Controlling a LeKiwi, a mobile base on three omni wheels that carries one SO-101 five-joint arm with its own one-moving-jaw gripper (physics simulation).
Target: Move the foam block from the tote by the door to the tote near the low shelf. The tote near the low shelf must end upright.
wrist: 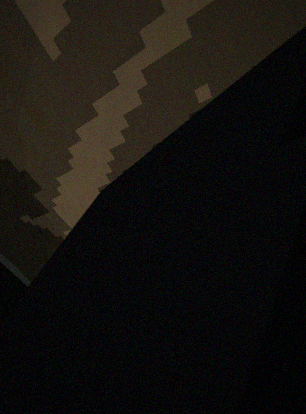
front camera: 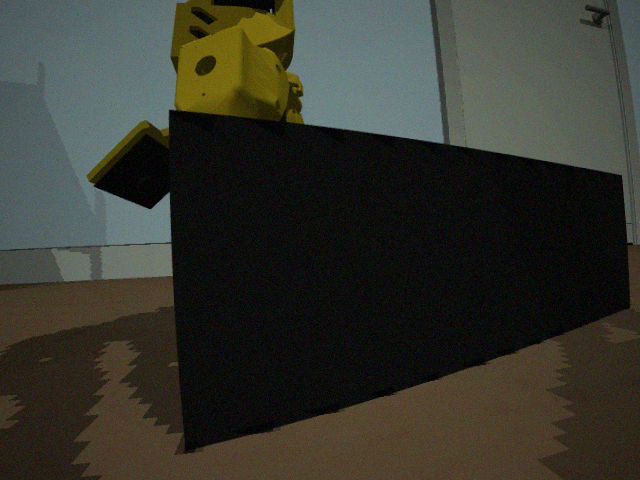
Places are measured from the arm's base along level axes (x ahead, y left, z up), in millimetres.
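Pixels of known places: hand, tool point: (wrist: 147, 268) (front camera: 239, 258).
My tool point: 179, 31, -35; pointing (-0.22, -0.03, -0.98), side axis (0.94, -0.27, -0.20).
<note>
Behind a point stands the place of what it marks, as x, y, z.
A large black tote (front camera: 392, 248) {167, -31, -34} stands upright on the floor close in front of the front camera, and its near wall hides its inside. The tote (wrist: 190, 240) fills the lower right of the wrist view as a nearly black area. The yellow wrist part of my arm (front camera: 222, 77) {165, 32, 36} shows above the tote's left end. The gripper reaches down behind that wall; its jaws are hidden in the front view and lost in the dark in the wrist view. It is shut, with nothing held. The foam block and the low shelf do not show.
A grey door (front camera: 532, 77) {1044, -803, 533} stands behind the tote at the right. A pale blue wall (front camera: 361, 67) {949, -167, 513} with a light skirting (front camera: 134, 262) {821, 473, -50} runs behind. The brown floor (front camera: 361, 434) {141, -12, -90} (wrist: 95, 140) {149, 70, -90} carries jagged shadows. The black wrist camera plate (front camera: 134, 173) {204, 91, 11} sticks out left of the tote's corner.
</note>
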